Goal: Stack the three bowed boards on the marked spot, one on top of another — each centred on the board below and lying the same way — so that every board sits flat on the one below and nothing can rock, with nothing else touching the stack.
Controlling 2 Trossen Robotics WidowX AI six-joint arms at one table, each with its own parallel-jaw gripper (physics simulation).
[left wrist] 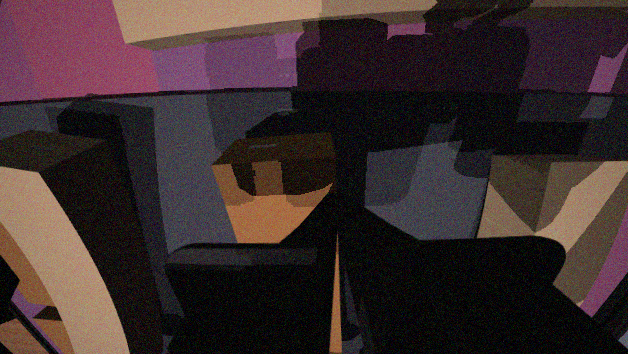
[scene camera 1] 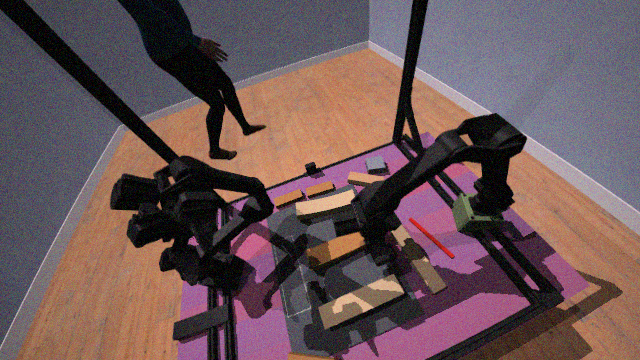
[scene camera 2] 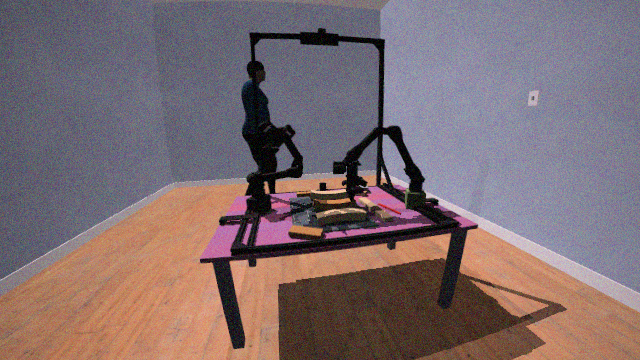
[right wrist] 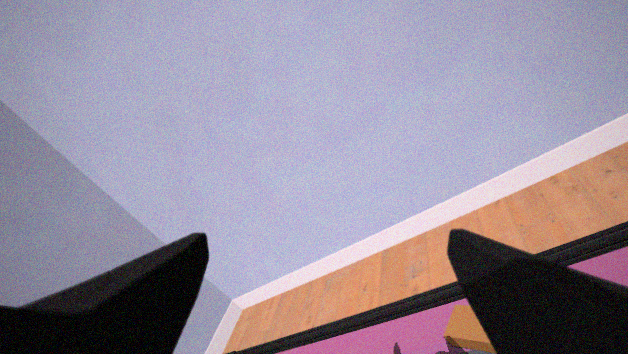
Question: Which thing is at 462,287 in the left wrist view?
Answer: My left gripper.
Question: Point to a long pale plank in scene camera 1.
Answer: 434,283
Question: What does my right gripper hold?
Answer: Nothing.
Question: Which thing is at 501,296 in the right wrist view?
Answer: My right gripper.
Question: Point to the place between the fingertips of my left gripper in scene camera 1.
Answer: At 369,241
